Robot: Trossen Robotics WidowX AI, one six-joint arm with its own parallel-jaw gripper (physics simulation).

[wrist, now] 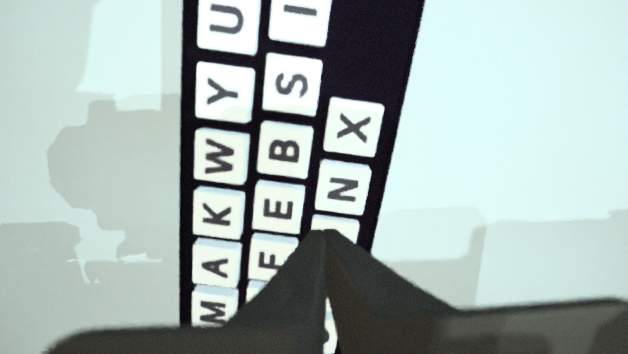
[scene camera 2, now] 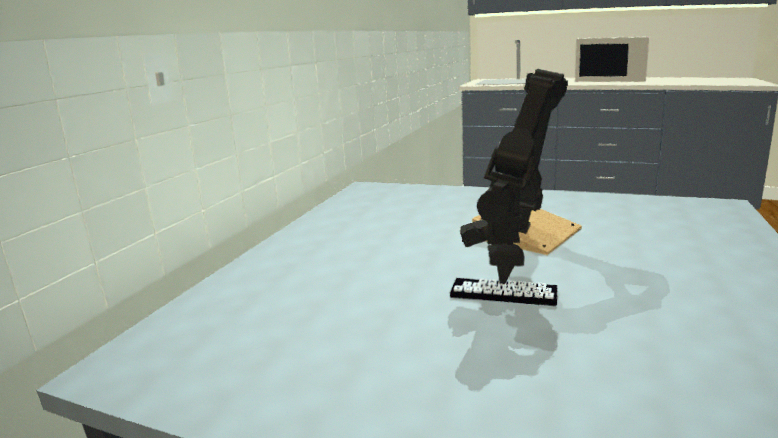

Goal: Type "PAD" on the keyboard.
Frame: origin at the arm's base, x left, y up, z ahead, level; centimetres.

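Seen in the pictures: gripper, fingertip midpoint: (wrist: 322, 241) (scene camera 2: 502, 283).
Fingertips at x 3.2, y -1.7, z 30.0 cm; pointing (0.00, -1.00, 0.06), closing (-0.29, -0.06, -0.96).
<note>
Offsets run from my fingertips to a thing's top centre. Level surfaces: height alone.
A black keyboard {dx +0.7, dy +0.2, dz +1.5 cm} (scene camera 2: 504, 300) (wrist: 375, 55) with white letter keys lies on the table. My gripper (scene camera 2: 504, 280) (wrist: 322, 241) is shut and empty, pointing down at the keyboard. In the wrist view its tips overlap a key {dx -0.1, dy +0.0, dz -0.3 cm} (wrist: 346, 228) beside the N key {dx -2.0, dy +0.2, dz -0.1 cm} (wrist: 343, 188), in the same row as the X key {dx -4.0, dy +0.2, dz +0.1 cm} (wrist: 354, 127). That key's letter is hidden behind the fingertips. Whether the tips touch it is hard to tell. The A key {dx +1.9, dy +0.2, dz +3.4 cm} (wrist: 217, 262) shows to the left of the fingers, between the K and M keys. No D key can be read in the wrist view.
A wooden board (scene camera 2: 550, 231) lies on the pale blue table {dy -1.6 cm} (scene camera 2: 326, 326) behind the keyboard, partly hidden by the arm. A tiled wall (scene camera 2: 108, 190) runs along the left. Grey cabinets (scene camera 2: 607, 127) with a microwave (scene camera 2: 638, 59) on the counter stand at the back.
</note>
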